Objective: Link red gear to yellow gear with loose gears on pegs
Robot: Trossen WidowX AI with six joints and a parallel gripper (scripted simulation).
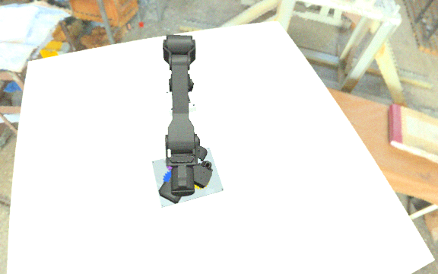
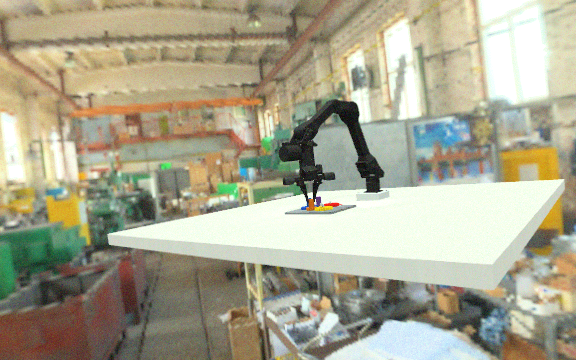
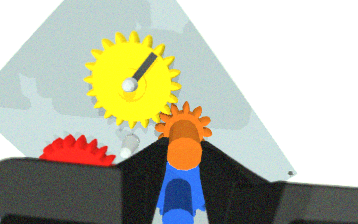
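The orange gear is 10 mm below my gripper tip. The rest, counted from my gripper tip: blue gear (30 mm behind, 40 mm to the right, 10 mm below); purple gear (80 mm behind, 20 mm to the right, 10 mm below); yellow gear (50 mm to the left, 20 mm below).
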